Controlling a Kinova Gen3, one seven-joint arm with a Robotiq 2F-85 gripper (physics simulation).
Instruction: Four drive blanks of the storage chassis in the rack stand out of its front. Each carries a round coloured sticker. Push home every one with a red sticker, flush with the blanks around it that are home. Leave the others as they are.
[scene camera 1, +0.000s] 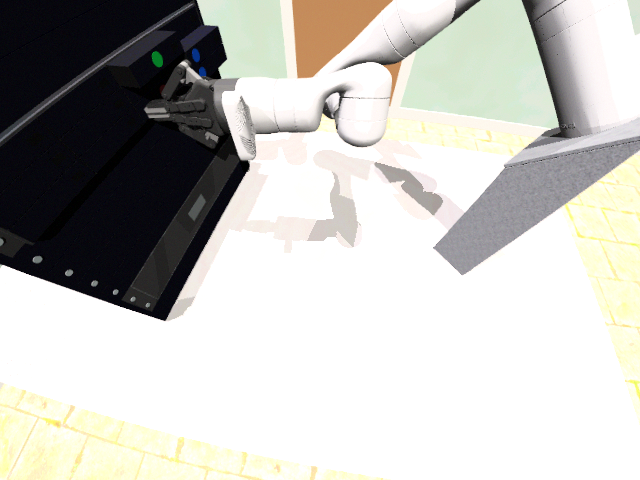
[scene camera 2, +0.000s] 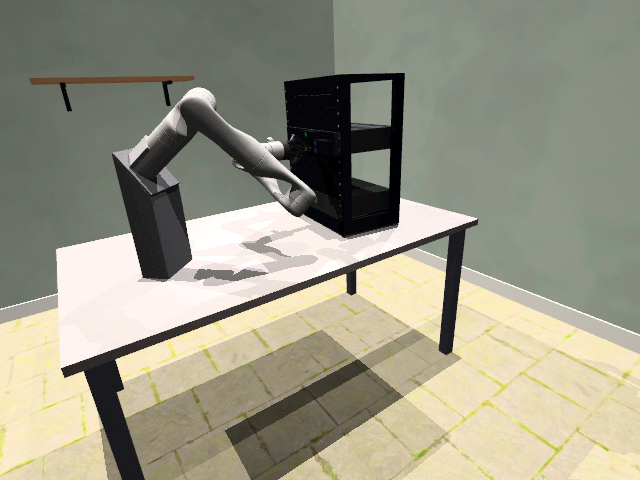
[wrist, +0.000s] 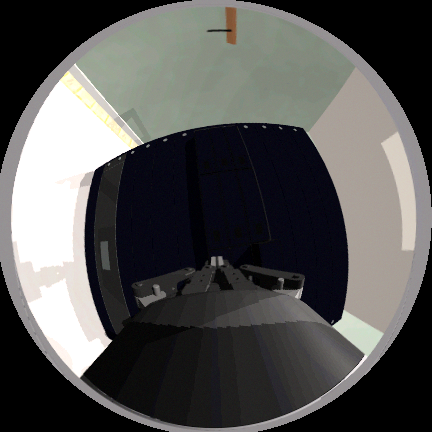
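The black rack (scene camera 1: 159, 312) (scene camera 2: 397, 170) (wrist: 310, 200) holds the dark storage chassis (wrist: 225, 200). In scene view 1, a blank with a green sticker (scene camera 1: 157, 58) stands out of the front. Right of it stand blanks with an upper blue sticker (scene camera 1: 195, 55) and a lower blue sticker (scene camera 1: 202, 71). A dark red sticker (scene camera 1: 162, 88) shows partly below the green one, behind the gripper linkage; how far its blank stands out is hidden. My gripper (scene camera 1: 155, 110) (scene camera 2: 308, 149) (wrist: 216, 263) is shut and empty, its tips below and left of the red sticker; contact cannot be told.
The arm's grey pedestal (scene camera 1: 506, 217) (scene camera 2: 160, 232) stands on the white table (scene camera 1: 361, 361) (scene camera 2: 103, 310). In scene view 2, the forearm passes in front of the lower rack. A wall shelf (scene camera 2: 111, 80) hangs behind the arm. A lower unit in the rack bears a light label (scene camera 1: 196, 207) (wrist: 105, 255).
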